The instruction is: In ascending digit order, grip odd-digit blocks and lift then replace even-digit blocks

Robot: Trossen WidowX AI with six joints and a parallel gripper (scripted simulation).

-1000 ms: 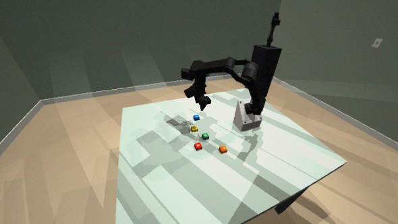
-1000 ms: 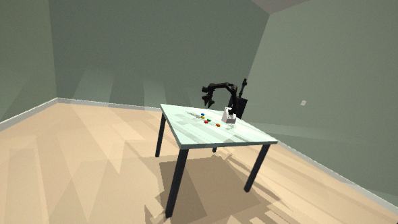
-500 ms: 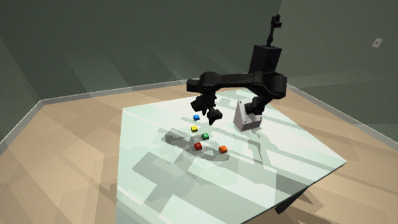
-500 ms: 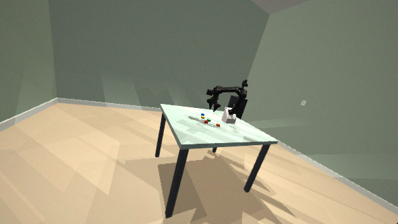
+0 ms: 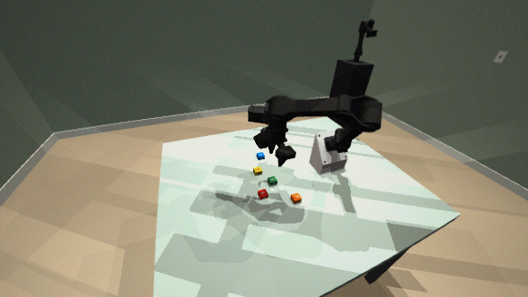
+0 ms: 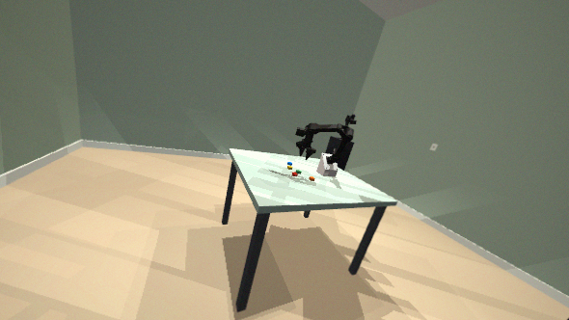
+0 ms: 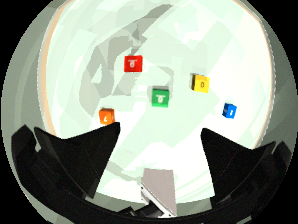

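The yellow block is 4 cm ahead of my gripper tip, 8 cm to the right of it and 11 cm below it. The rest, counted from my gripper tip: green block: 11 cm below; red block: 7 cm ahead, 5 cm to the left, 11 cm below; orange block: 5 cm behind, 12 cm to the left, 11 cm below.
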